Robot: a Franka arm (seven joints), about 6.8 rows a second.
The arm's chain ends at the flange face. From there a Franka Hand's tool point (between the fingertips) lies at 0.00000 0.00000 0.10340 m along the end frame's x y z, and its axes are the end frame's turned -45 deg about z.
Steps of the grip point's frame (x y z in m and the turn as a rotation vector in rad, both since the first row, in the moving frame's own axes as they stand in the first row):
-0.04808, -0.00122, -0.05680, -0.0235, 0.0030, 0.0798
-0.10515, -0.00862, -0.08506, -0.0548, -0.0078, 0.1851
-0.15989, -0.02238, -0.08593, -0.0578, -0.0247, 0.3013
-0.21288, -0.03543, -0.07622, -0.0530, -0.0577, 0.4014
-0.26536, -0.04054, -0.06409, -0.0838, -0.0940, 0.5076
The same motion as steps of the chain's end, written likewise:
-0.03674, 0.03156, -0.05677, -0.0145, 0.0187, 0.0798
-0.08344, 0.06339, -0.08490, -0.0443, 0.0332, 0.1851
-0.13036, 0.09094, -0.08573, -0.0583, 0.0234, 0.3013
-0.17365, 0.11767, -0.07591, -0.0783, -0.0033, 0.4014
-0.21237, 0.14674, -0.06329, -0.1257, -0.0072, 0.5076

